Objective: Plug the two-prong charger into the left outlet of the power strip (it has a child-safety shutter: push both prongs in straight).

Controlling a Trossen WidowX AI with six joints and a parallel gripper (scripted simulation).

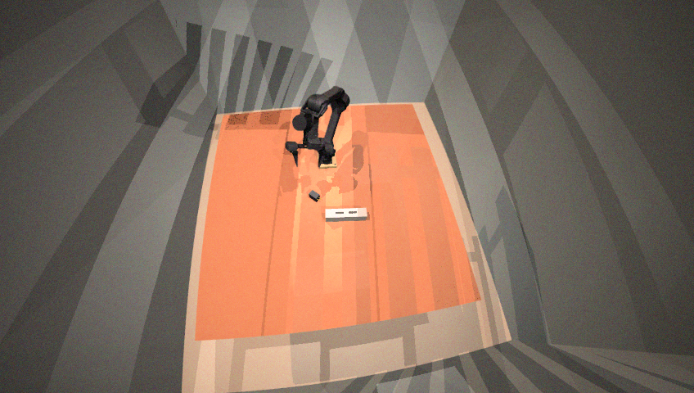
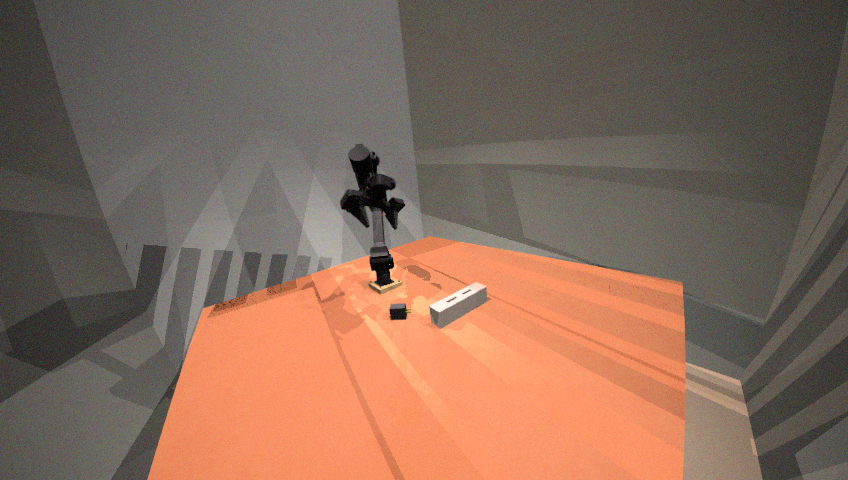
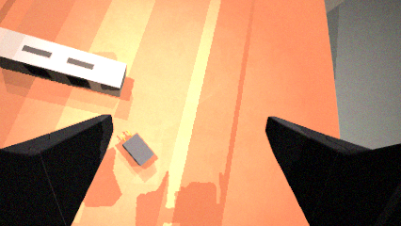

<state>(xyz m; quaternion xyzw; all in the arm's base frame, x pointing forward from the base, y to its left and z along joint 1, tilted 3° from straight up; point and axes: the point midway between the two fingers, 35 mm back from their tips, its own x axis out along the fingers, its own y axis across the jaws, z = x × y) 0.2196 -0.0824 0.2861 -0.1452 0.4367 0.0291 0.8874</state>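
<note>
The black two-prong charger is 20 mm to the left of my gripper tip and 270 mm below it.
</note>
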